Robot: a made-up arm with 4 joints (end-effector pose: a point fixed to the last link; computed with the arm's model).
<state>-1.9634 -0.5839 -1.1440 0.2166</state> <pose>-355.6 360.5 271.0 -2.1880 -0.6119 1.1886</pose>
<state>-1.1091 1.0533 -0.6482 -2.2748</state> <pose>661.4 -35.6 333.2 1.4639 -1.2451 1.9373</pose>
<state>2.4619 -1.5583 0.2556 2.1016</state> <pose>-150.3 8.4 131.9 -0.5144 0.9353 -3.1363</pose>
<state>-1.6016 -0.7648 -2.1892 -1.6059</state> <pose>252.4 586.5 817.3 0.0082 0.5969 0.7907</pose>
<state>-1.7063 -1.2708 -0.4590 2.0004</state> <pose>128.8 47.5 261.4 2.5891 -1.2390 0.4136</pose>
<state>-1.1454 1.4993 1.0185 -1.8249</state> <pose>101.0 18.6 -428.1 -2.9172 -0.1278 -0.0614</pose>
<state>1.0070 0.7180 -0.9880 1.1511</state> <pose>136.8 79.9 42.7 -0.0011 0.1725 0.6923</pose>
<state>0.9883 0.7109 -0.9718 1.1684</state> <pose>134.4 85.8 44.4 -0.0347 0.1753 0.6888</pose>
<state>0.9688 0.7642 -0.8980 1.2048</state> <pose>125.8 87.7 44.0 -0.0651 0.2087 0.6152</pose>
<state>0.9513 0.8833 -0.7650 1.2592</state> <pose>113.1 86.8 40.7 -0.0819 0.2802 0.4750</pose>
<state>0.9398 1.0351 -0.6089 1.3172</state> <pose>101.4 85.3 35.4 -0.0768 0.3813 0.3200</pose>
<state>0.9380 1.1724 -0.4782 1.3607</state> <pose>93.5 83.0 30.1 -0.0521 0.4837 0.2031</pose>
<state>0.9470 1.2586 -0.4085 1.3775</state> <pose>89.3 78.7 26.5 -0.0190 0.5516 0.1438</pose>
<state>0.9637 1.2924 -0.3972 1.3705</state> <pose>87.3 72.4 24.5 0.0122 0.5766 0.1272</pose>
